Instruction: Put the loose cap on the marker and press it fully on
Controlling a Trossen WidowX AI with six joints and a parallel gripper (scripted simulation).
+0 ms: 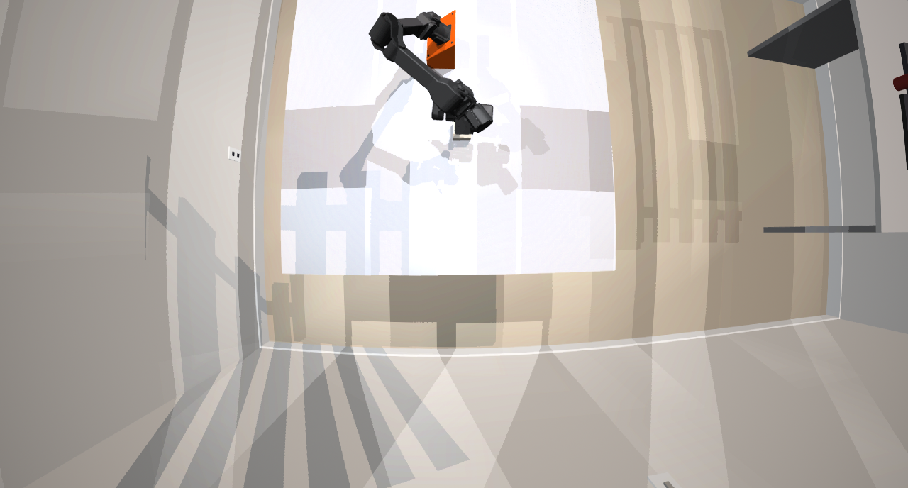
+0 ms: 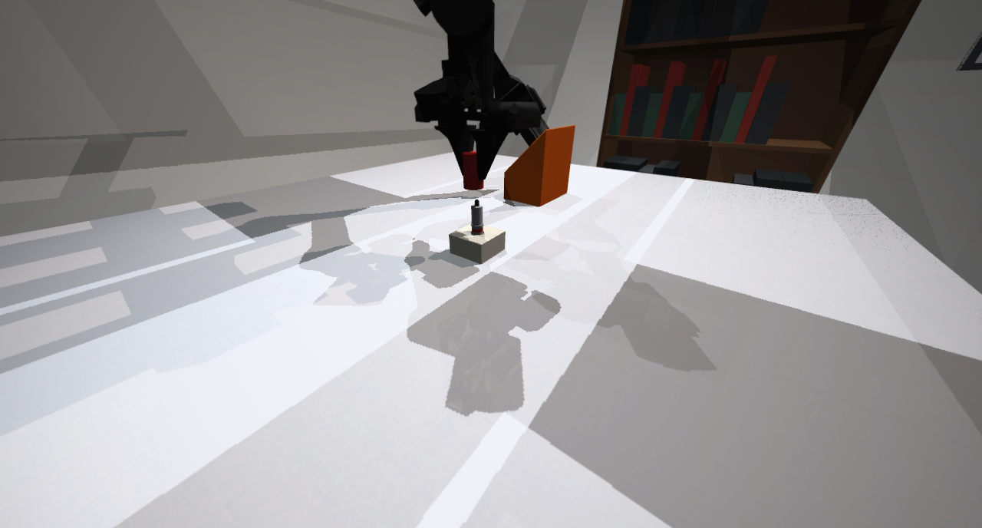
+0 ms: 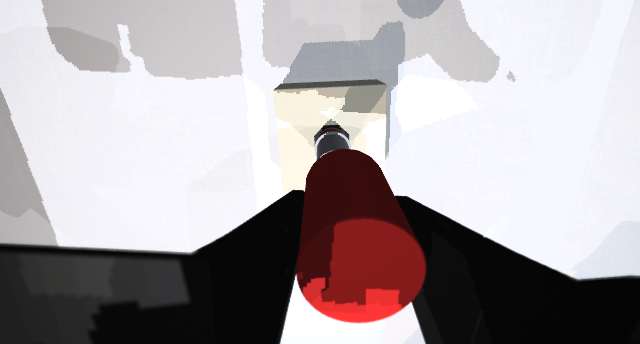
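Now: the holder block 11 cm below my gripper tip. Round my gripper tip: red cap (1 cm above).
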